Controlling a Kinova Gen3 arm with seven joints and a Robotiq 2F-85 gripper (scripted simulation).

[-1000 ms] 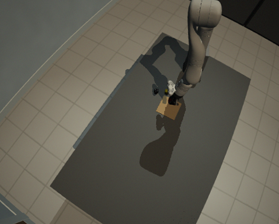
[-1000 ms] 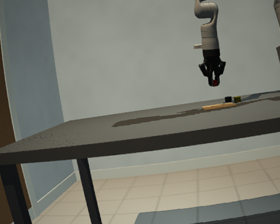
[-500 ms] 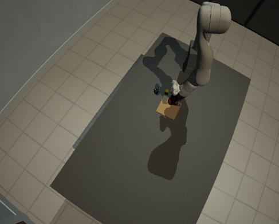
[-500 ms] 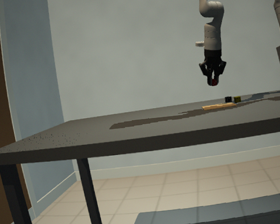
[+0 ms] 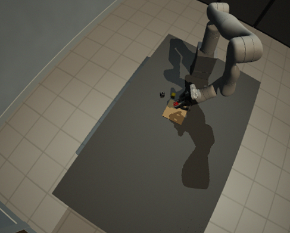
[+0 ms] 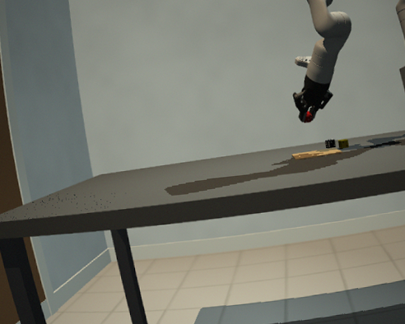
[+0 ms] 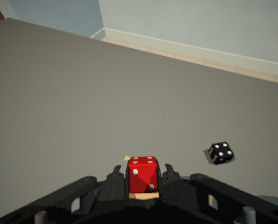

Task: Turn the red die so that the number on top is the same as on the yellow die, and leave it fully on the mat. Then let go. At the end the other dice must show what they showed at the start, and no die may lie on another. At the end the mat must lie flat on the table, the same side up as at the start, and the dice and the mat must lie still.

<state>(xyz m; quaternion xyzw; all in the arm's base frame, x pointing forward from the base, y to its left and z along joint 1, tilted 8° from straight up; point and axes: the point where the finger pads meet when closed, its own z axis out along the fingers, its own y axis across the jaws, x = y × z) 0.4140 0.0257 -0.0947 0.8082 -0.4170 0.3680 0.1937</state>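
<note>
Right now my hand is 1 cm past the tan mat, 1 cm to the right of it and 12 cm above it. Round my hand: red die 1 cm below; yellow die 10 cm behind, 7 cm to the right, 11 cm below; black die 6 cm behind, 13 cm to the right, 11 cm below.
</note>
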